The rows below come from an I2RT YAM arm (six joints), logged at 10 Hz.
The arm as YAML. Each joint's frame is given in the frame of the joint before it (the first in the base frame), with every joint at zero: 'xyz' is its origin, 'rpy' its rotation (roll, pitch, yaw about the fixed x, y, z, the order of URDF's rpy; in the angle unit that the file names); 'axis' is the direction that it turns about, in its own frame. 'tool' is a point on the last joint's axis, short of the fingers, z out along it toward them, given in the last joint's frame.
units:
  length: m
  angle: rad
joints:
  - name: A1
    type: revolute
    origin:
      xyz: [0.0, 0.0, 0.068]
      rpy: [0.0, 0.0, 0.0]
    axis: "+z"
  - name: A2
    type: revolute
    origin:
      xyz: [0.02, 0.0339, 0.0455]
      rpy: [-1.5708, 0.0, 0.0]
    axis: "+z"
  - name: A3
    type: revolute
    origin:
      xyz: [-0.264, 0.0, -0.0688]
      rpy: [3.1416, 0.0, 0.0]
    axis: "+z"
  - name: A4
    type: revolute
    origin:
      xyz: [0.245, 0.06, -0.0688]
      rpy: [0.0, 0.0, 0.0]
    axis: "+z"
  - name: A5
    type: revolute
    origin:
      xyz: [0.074, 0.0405, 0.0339]
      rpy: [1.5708, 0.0, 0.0]
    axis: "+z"
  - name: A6
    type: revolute
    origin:
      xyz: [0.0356, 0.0, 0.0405]
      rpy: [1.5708, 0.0, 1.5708]
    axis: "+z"
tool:
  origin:
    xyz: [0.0, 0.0, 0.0]
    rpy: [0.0, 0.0, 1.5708]
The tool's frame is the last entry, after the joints.
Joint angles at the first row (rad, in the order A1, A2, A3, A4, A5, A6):
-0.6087 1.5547 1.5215 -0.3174 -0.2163 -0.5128
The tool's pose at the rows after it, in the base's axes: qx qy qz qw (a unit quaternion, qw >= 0); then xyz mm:
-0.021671 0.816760 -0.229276 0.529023 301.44 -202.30 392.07
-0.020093 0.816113 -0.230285 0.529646 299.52 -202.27 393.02
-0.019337 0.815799 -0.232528 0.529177 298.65 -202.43 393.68
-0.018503 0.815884 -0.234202 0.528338 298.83 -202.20 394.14
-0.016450 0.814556 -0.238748 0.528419 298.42 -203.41 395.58
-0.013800 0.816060 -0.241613 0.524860 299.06 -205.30 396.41
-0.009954 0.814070 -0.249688 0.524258 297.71 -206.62 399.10
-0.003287 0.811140 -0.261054 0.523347 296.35 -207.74 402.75
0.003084 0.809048 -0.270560 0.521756 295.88 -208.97 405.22
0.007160 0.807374 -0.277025 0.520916 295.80 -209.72 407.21
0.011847 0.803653 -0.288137 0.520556 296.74 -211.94 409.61
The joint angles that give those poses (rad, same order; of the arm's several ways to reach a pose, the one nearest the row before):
-0.6121 1.5479 1.5152 -0.3176 -0.2162 -0.5137
-0.6151 1.5420 1.5124 -0.3181 -0.2163 -0.5124
-0.6166 1.5398 1.5123 -0.3189 -0.2132 -0.5140
-0.6152 1.5401 1.5145 -0.3205 -0.2080 -0.5143
-0.6181 1.5413 1.5193 -0.3189 -0.2019 -0.5156
-0.6205 1.5489 1.5320 -0.3286 -0.1942 -0.5177
-0.6244 1.5478 1.5386 -0.3283 -0.1816 -0.5200
-0.6270 1.5463 1.5473 -0.3268 -0.1597 -0.5204
-0.6285 1.5476 1.5553 -0.3252 -0.1391 -0.5201
-0.6290 1.5493 1.5626 -0.3245 -0.1251 -0.5200
-0.6305 1.5562 1.5736 -0.3155 -0.1054 -0.5231

